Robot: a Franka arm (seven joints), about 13 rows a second.
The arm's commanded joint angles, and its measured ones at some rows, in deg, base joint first. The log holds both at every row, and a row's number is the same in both.
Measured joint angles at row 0:
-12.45, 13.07, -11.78, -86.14, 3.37, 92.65, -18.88
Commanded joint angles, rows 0 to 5:
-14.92, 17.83, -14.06, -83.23, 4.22, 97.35, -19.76
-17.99, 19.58, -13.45, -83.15, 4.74, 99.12, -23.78
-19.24, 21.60, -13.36, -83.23, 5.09, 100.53, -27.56
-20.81, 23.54, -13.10, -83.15, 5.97, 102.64, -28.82
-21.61, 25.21, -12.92, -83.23, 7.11, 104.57, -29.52
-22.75, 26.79, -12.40, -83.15, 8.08, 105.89, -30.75
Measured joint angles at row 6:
-21.02, 23.16, -13.57, -85.79, 6.03, 104.60, -28.64
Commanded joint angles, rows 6 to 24:
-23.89, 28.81, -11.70, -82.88, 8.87, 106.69, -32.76
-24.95, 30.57, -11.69, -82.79, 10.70, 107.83, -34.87
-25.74, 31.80, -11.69, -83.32, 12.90, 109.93, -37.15
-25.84, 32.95, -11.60, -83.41, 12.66, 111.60, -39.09
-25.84, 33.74, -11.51, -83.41, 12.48, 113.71, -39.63
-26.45, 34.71, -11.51, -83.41, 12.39, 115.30, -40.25
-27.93, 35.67, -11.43, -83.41, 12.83, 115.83, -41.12
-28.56, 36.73, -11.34, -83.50, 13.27, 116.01, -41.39
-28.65, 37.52, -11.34, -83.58, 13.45, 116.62, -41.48
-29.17, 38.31, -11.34, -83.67, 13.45, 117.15, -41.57
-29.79, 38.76, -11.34, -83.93, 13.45, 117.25, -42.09
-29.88, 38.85, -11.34, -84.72, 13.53, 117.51, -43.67
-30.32, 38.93, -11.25, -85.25, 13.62, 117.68, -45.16
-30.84, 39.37, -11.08, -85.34, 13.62, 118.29, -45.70
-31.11, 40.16, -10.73, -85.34, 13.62, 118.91, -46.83
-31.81, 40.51, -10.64, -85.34, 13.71, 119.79, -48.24
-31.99, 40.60, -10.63, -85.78, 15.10, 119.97, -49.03
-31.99, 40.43, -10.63, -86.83, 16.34, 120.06, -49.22
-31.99, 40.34, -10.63, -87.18, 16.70, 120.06, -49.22
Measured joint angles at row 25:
-31.01, 40.83, -11.59, -86.11, 14.87, 119.24, -47.63
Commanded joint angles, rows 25 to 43:
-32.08, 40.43, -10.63, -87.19, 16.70, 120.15, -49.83
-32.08, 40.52, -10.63, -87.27, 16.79, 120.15, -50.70
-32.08, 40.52, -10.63, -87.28, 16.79, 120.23, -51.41
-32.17, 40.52, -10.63, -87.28, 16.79, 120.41, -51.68
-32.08, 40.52, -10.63, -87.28, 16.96, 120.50, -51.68
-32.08, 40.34, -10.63, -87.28, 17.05, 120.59, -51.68
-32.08, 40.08, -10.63, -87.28, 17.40, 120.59, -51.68
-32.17, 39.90, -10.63, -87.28, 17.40, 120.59, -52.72
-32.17, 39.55, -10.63, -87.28, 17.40, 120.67, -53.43
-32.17, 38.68, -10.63, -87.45, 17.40, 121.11, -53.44
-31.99, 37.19, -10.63, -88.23, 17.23, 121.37, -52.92
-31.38, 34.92, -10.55, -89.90, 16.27, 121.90, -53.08
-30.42, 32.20, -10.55, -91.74, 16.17, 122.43, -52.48
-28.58, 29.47, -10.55, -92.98, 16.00, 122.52, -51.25
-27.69, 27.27, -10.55, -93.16, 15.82, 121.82, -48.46
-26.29, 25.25, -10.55, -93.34, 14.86, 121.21, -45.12
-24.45, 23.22, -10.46, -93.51, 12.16, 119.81, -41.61
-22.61, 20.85, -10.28, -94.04, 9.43, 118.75, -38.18
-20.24, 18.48, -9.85, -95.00, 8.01, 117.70, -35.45
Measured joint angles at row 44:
-23.85, 24.42, -10.07, -90.49, 11.13, 118.70, -40.58
